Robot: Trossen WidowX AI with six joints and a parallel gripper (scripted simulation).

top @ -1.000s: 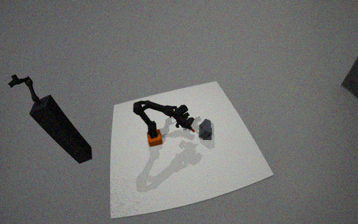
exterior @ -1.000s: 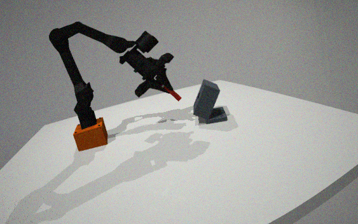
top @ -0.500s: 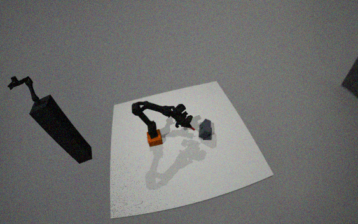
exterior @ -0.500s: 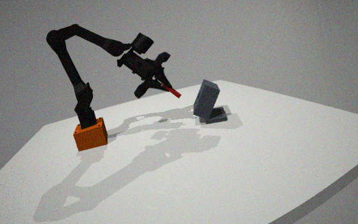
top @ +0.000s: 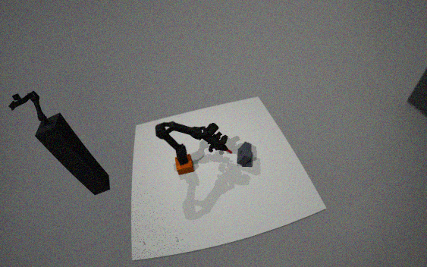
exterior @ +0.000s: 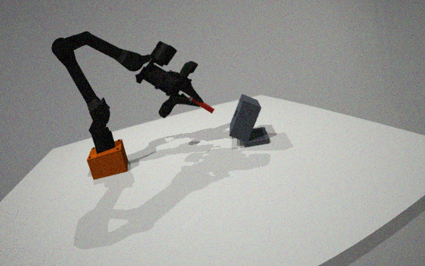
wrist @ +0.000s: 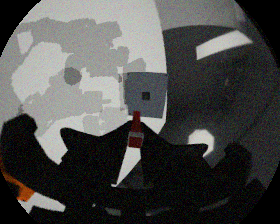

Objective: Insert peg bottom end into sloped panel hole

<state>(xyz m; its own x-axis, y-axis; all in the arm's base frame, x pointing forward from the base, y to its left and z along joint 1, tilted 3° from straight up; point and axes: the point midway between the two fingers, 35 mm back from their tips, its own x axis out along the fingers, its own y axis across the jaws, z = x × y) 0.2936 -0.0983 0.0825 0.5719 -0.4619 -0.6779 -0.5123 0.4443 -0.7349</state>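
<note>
The dark grey sloped panel is 110 mm ahead of my gripper tip, 40 mm to the right of it and 60 mm below it. Round my gripper tip: thin red peg 10 mm behind, 10 mm to the left, 10 mm above.
</note>
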